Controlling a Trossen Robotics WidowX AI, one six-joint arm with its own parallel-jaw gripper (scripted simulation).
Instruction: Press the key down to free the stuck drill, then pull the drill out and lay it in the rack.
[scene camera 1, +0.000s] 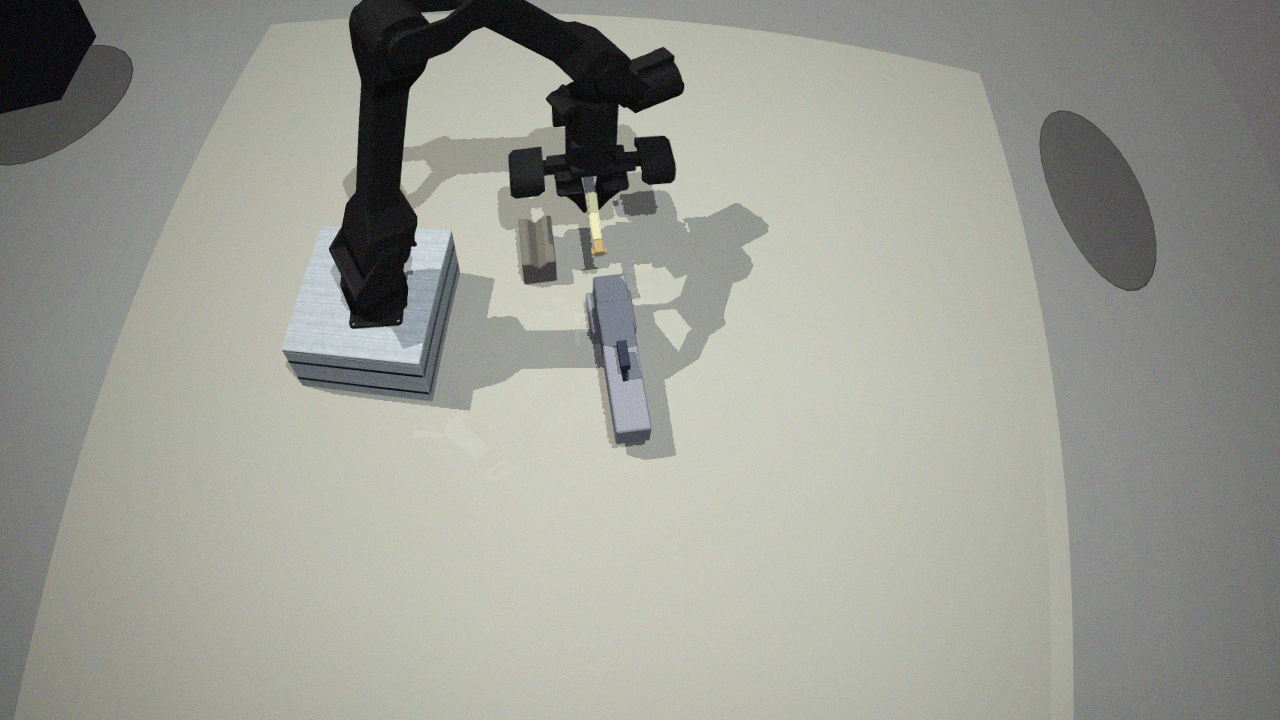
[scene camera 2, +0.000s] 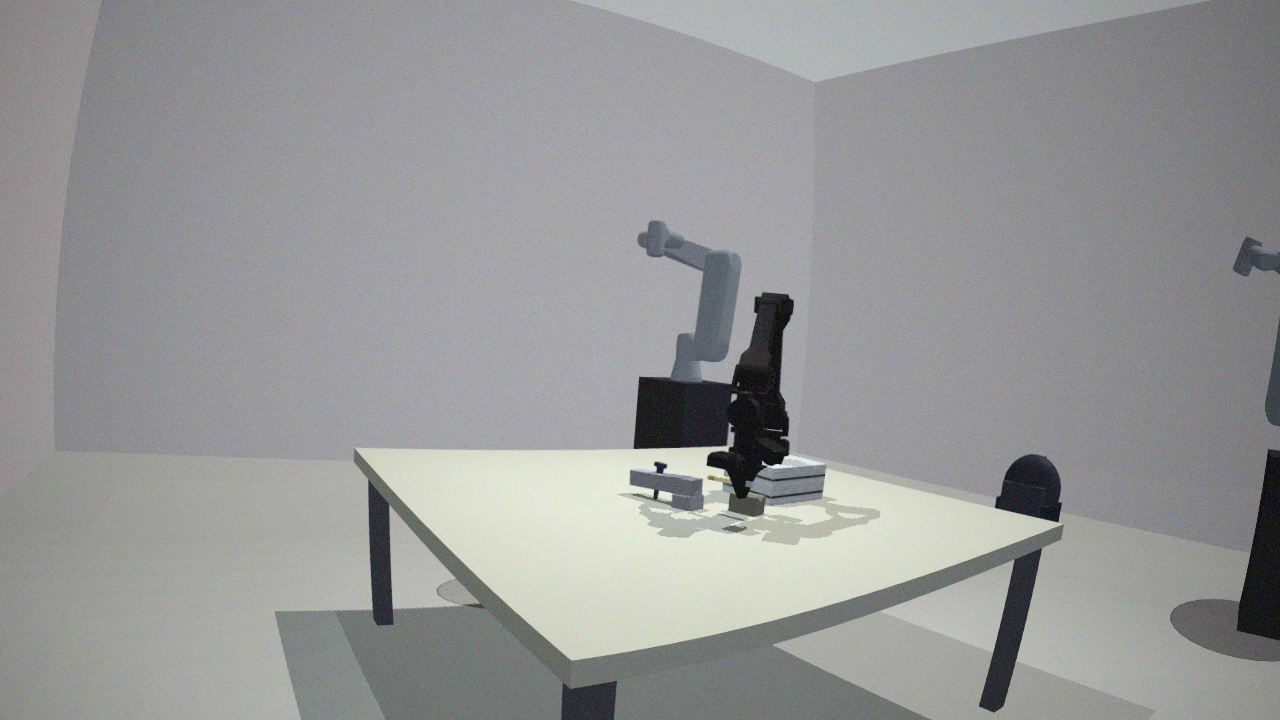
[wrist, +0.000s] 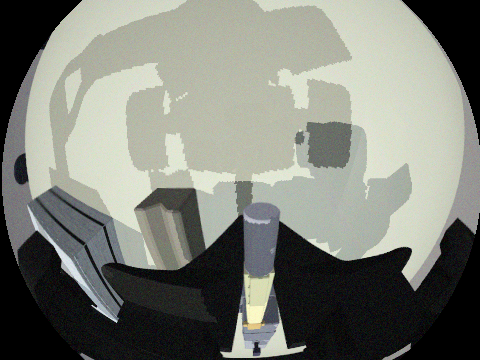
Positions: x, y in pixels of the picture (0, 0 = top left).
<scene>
my gripper: scene camera 1 590, 209; scene camera 2; wrist
same spot on v-grooved rack: (wrist: 169, 219) = (scene camera 2: 754, 497)
same spot on my gripper: (scene camera 2: 749, 469) = (wrist: 391, 257)
</scene>
